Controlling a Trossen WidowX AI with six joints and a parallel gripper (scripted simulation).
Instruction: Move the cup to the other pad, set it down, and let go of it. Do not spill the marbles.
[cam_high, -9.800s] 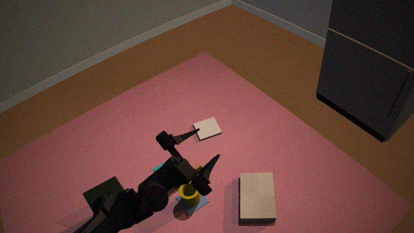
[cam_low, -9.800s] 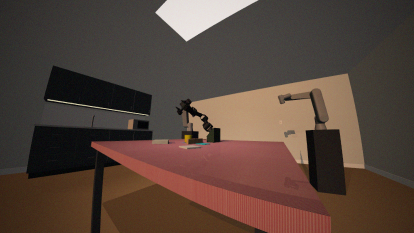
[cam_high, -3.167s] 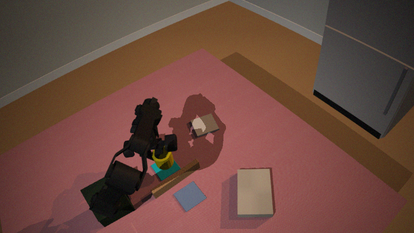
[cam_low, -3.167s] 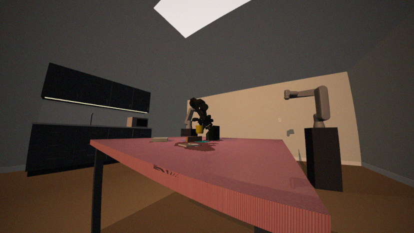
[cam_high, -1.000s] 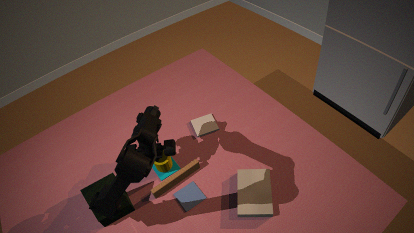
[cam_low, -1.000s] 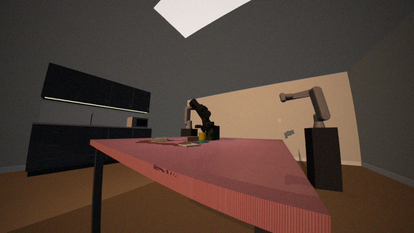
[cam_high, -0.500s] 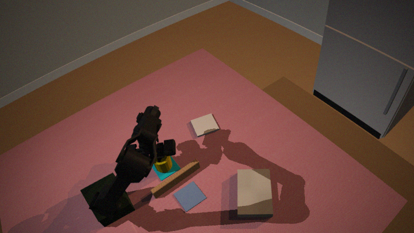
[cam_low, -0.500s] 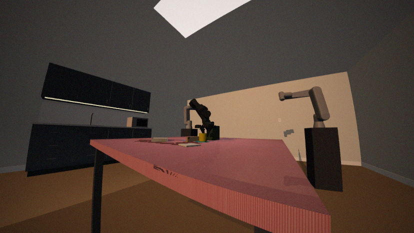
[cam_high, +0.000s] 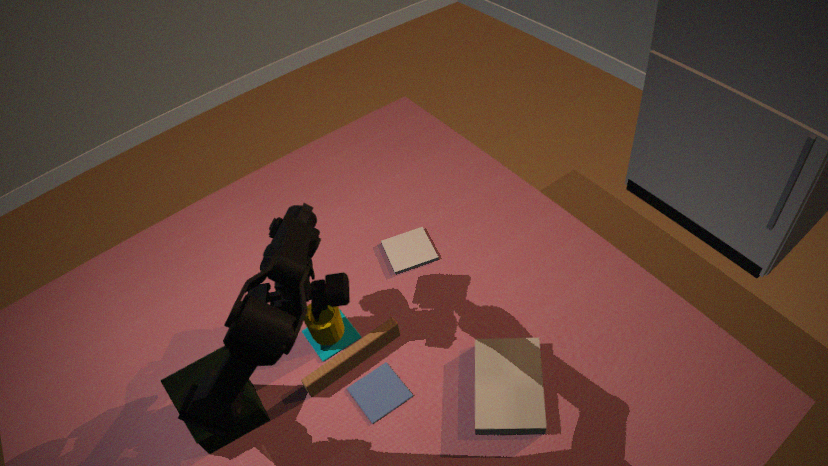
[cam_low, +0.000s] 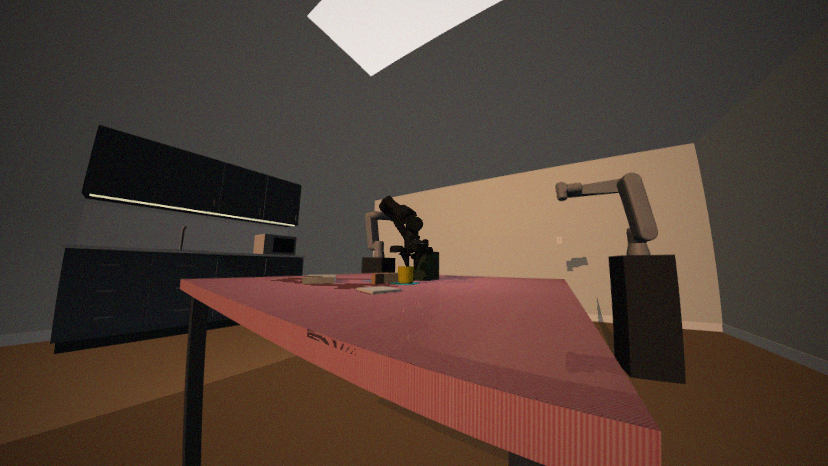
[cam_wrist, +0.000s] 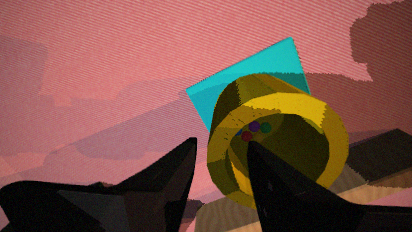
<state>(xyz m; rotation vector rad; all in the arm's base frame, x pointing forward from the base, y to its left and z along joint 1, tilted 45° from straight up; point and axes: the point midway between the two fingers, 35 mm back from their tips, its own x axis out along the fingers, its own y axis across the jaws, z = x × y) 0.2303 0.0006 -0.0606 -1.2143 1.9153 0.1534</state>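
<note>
The yellow cup is 2 cm below my gripper tip, 2 cm ahead of it and 1 cm to the right of it. The rest, counted from my gripper tip: wooden bar 10 cm to the right, 5 cm below, 2 cm ahead; grey-blue pad 19 cm to the right, 7 cm below, 1 cm ahead; green marble 4 cm below, 3 cm to the right, 2 cm ahead.
</note>
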